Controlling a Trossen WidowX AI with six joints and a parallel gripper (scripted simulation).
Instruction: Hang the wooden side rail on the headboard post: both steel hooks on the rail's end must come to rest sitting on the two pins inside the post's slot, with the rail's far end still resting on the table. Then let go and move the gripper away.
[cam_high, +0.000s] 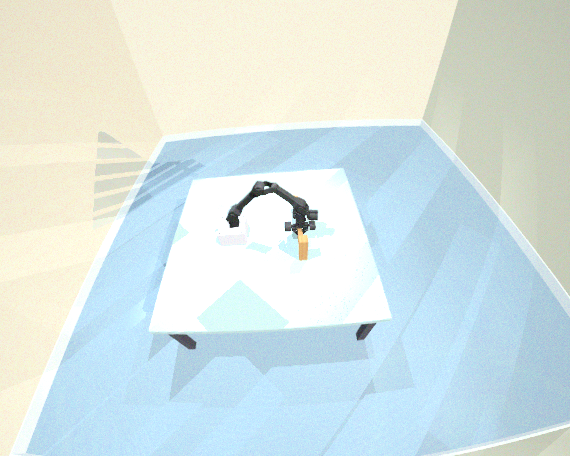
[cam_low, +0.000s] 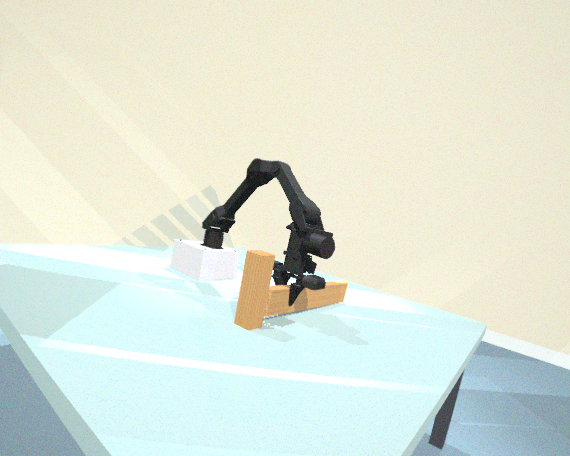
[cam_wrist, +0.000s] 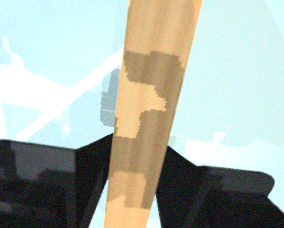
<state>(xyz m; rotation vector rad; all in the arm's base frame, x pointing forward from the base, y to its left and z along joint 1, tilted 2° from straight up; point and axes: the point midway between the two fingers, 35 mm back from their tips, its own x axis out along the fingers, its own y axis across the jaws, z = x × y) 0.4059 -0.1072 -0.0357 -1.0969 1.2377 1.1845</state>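
The wooden headboard post lies 1 cm behind my gripper tip, 15 cm to the right of it and 5 cm above it.
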